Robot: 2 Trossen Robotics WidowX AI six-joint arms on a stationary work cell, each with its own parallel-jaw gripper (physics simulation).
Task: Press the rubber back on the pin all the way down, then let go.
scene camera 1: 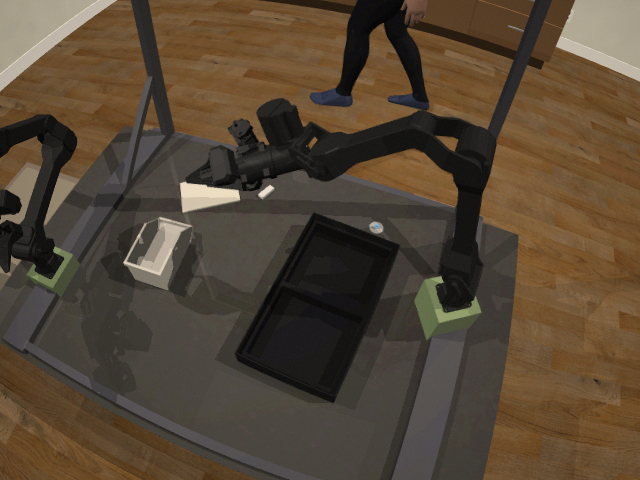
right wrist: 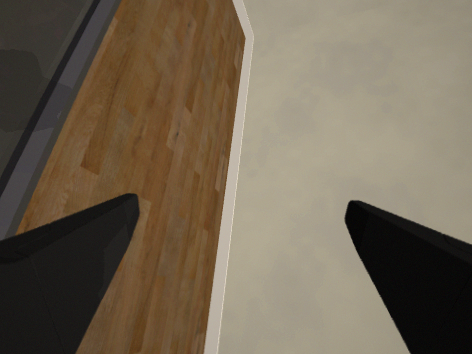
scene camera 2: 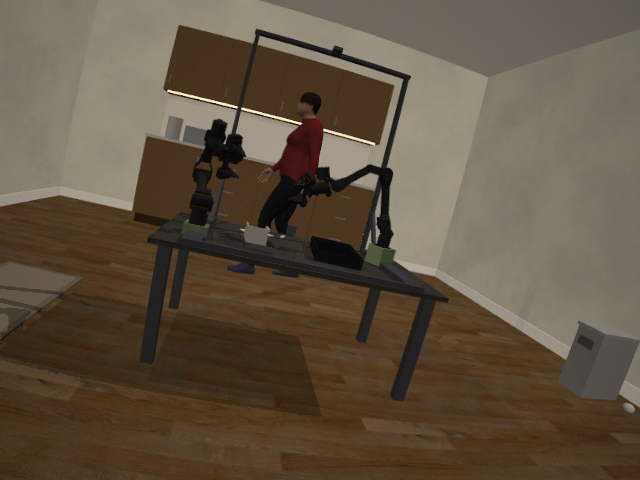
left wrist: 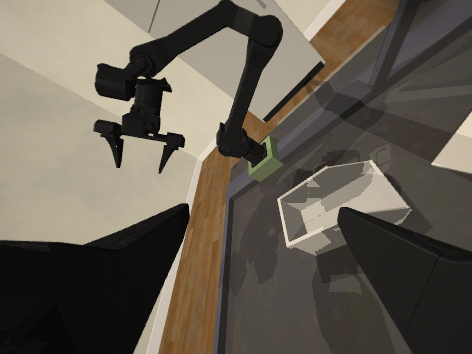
same spot on black two-compartment tray: (scene camera 2: 332, 252) = (scene camera 1: 317, 303)
